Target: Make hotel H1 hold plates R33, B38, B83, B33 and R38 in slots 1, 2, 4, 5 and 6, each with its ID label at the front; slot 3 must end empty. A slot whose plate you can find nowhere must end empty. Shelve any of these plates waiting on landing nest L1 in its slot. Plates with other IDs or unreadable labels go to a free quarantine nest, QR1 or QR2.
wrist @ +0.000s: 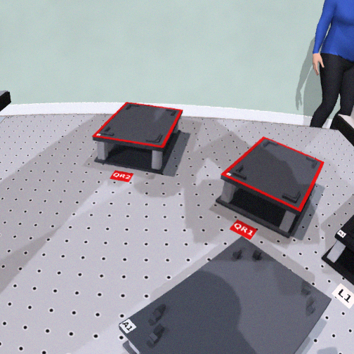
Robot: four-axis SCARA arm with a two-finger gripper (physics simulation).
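Note:
My gripper (176,79) is open; its two dark fingertips show at the far left and right edges, with nothing between them. Quarantine nest QR2 (142,125) stands at the upper left, a dark platform with a red rim and bare corner brackets; no plate is on it. Quarantine nest QR1 (275,171) stands at the right, of the same kind, also without a plate. Part of landing nest L1 (350,240) shows at the right edge, cut off by the frame; whether it holds a plate I cannot tell. The hotel's slots and the ID labels of plates do not show.
A large dark grey platform (220,305) with small pegs and an A1 corner mark fills the lower middle, close to the camera. The perforated table top (65,225) runs under the nests. A person in a blue top (339,30) stands beyond the table at the upper right.

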